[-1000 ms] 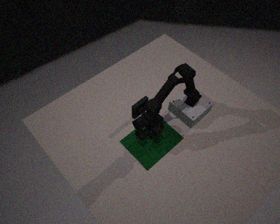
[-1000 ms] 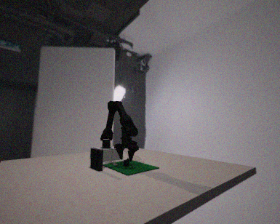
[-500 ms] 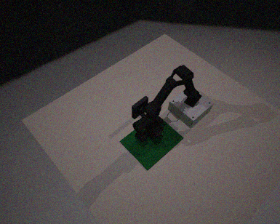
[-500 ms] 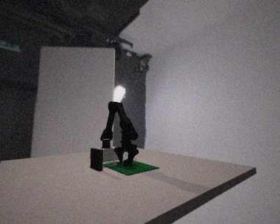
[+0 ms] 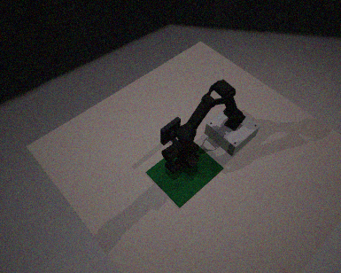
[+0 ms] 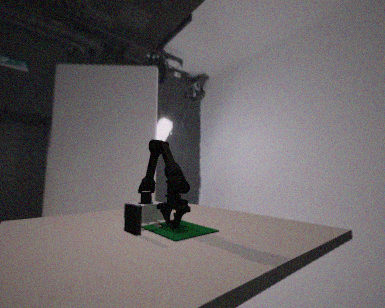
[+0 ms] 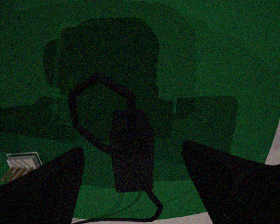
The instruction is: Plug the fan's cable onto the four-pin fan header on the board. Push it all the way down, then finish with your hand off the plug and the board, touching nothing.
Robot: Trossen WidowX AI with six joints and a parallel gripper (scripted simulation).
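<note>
Now: gripper tip 30 mm to the right of the green board, 30 mm above it and 10 mm short of it. Also, from my gripper tip: fan plug: 10 mm to the left, 10 mm above; then black fan: 140 mm to the right, 110 mm behind, 40 mm above; then four-pin fan header: 90 mm behind, 20 mm below, 10 mm to the right.
</note>
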